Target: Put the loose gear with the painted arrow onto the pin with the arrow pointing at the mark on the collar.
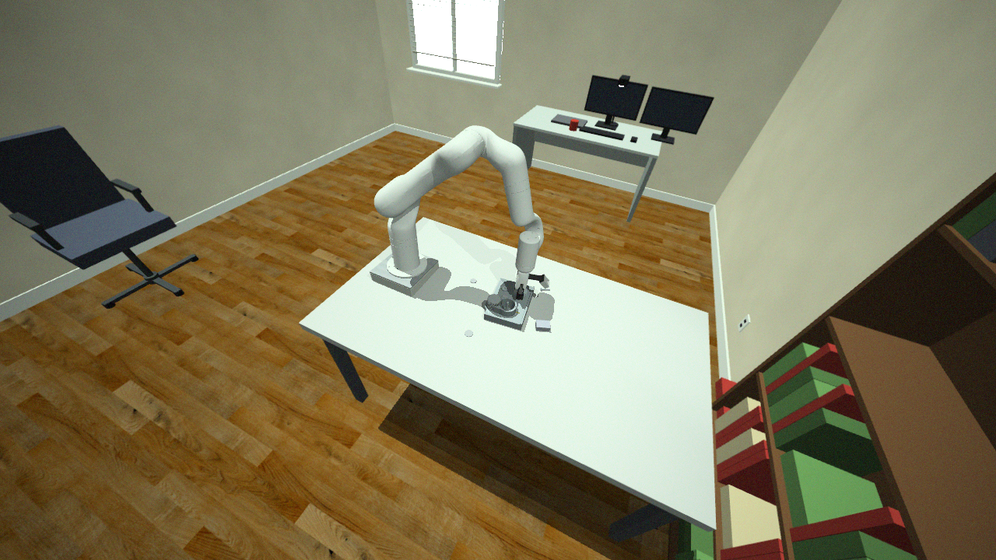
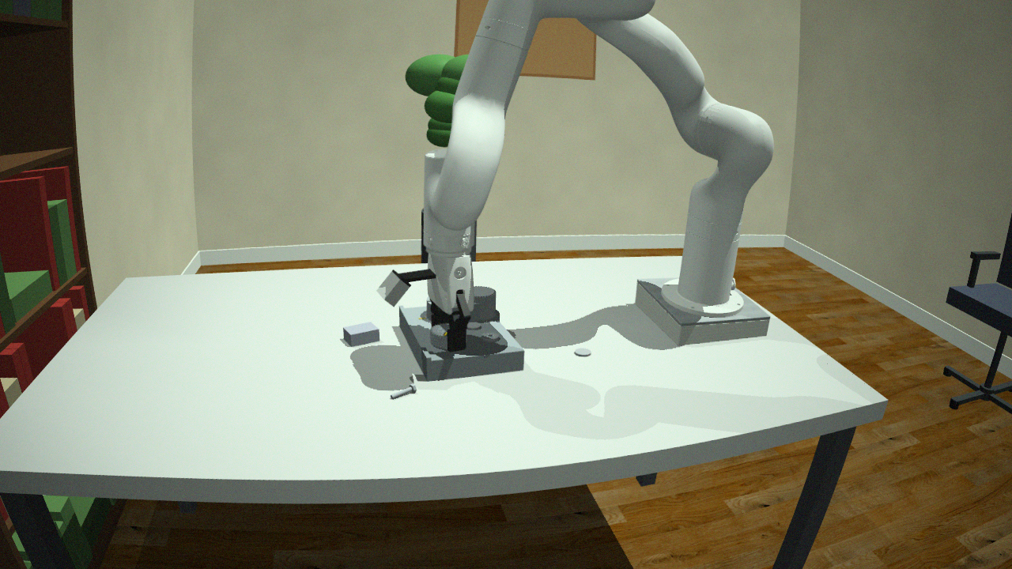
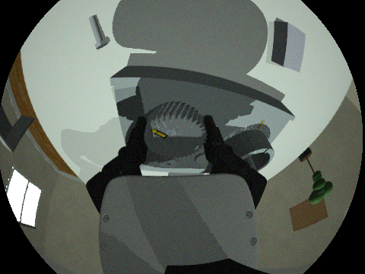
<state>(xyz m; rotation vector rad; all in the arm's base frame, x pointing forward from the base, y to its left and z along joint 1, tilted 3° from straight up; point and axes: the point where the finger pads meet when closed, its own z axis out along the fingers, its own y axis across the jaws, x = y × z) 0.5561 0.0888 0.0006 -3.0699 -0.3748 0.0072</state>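
My gripper is now right at the toothed gear. The rest, counted from my hand: grey block: 15 cm ahead, 11 cm to the right, 4 cm below; screw: 11 cm to the left, 9 cm ahead, 5 cm below.
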